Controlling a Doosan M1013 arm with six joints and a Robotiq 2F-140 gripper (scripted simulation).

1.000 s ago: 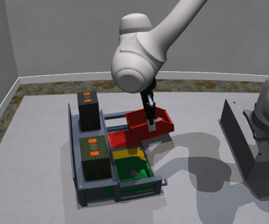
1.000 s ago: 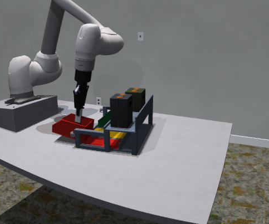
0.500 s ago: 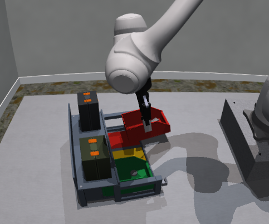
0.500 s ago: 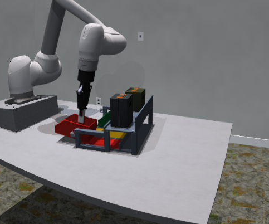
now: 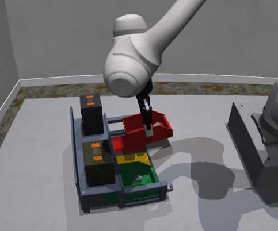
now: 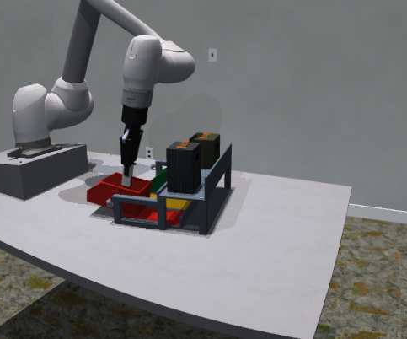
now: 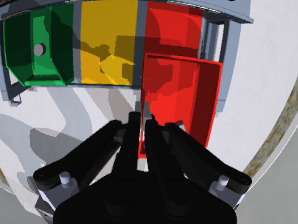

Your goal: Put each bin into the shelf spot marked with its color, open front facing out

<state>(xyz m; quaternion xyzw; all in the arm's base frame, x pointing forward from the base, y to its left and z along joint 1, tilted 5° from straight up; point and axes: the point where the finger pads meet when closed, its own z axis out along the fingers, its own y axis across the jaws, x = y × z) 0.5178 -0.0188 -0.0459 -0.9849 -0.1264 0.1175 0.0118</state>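
Right now the red bin is 5 cm to the right of my hand and 4 cm below it. Also, from my hand: green bin 5 cm ahead, 20 cm to the left, 6 cm below.
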